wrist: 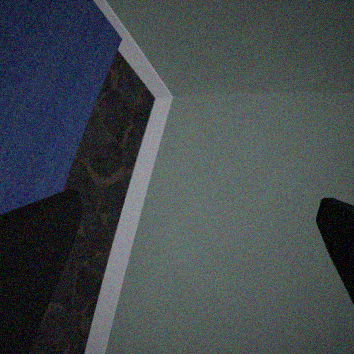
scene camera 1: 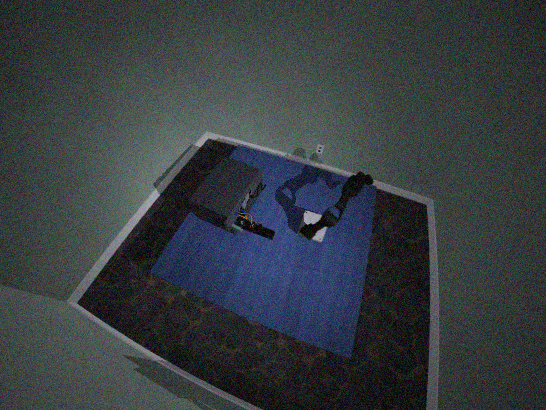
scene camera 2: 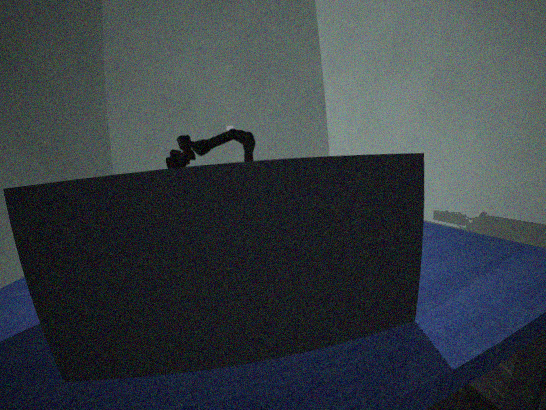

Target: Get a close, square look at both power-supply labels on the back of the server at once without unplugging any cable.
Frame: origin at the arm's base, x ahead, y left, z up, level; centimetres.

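Seen in the pictures: gripper, fingertip midpoint: (wrist: 203, 206) (scene camera 1: 366, 186); arm's base at its link origin: (scene camera 1: 307, 229).
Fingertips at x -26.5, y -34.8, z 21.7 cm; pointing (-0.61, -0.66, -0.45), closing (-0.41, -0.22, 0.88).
Offsets run from my fingertips to a thing's top centre. "spot": to the spot under its first point. Level surfaces: height alone.
The server (scene camera 1: 224, 189) (scene camera 2: 243, 264) is a dark grey box on the blue mat {dz -27.0 cm} (scene camera 1: 271, 285). Its back panel {spot: dz -12.4, dx +70.3, dy +36.0 cm} (scene camera 1: 248, 200) faces right toward my arm, with orange and blue cables {spot: dz -6.4, dx +62.8, dy +53.5 cm} (scene camera 1: 245, 220) plugged in low on it. My gripper (scene camera 1: 308, 233) (scene camera 2: 174, 159) (wrist: 203, 206) is open and empty, right of the server's back, with the elbow (scene camera 1: 362, 179) raised behind it. The wrist view shows only the mat (wrist: 42, 105), dark floor, a baseboard corner (wrist: 130, 218) and the wall between the two dark fingers, not the server.
A black power strip {spot: dz -7.1, dx +50.2, dy +56.1 cm} (scene camera 1: 262, 232) lies on the mat beside the server's back. The arm stands on a white base plate (scene camera 1: 313, 217). A wall outlet (scene camera 1: 320, 148) (scene camera 2: 230, 128) sits on the back wall. In scene camera 2 the server hides the arm's base.
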